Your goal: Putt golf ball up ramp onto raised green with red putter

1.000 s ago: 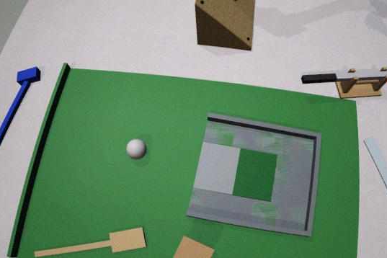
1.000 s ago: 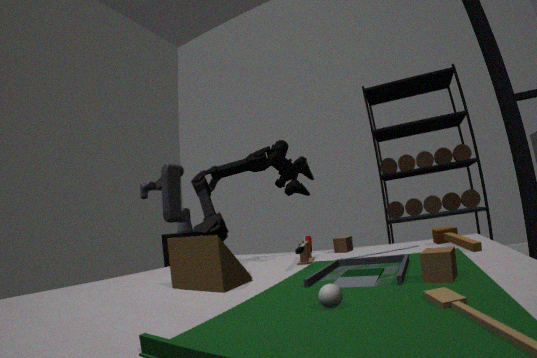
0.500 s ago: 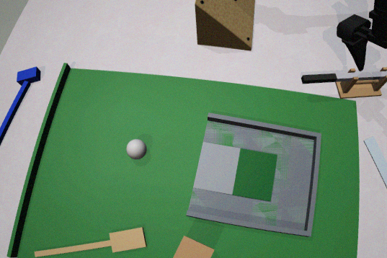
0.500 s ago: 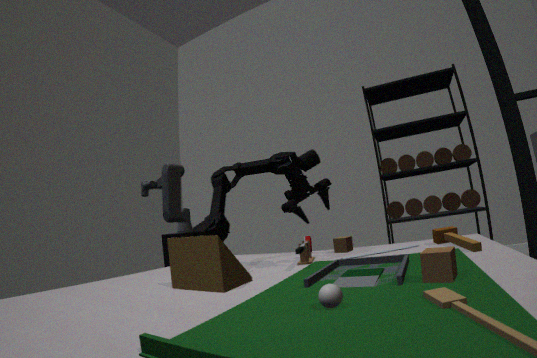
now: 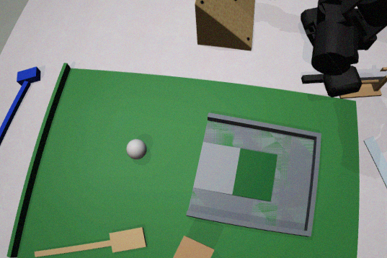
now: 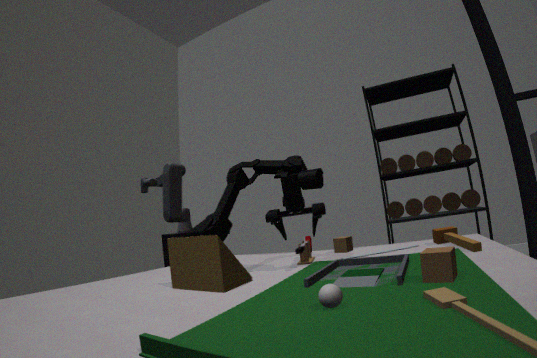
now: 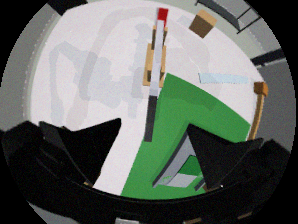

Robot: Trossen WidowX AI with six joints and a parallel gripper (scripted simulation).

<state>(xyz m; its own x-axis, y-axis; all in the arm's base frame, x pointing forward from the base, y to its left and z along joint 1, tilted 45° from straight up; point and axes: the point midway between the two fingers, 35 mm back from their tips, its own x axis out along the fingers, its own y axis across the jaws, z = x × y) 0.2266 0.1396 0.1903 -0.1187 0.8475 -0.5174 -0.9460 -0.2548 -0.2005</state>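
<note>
Now: gripper tip 40 mm past the wooden stand, 120 mm to the right of it and 70 mm above it. The rest, counted from my gripper tip: white golf ball: 220 mm ahead, 360 mm to the right, 80 mm below; then pale strip: 210 mm ahead, 230 mm to the left, 100 mm below; then green mat: 260 mm ahead, 240 mm to the right, 100 mm below.
</note>
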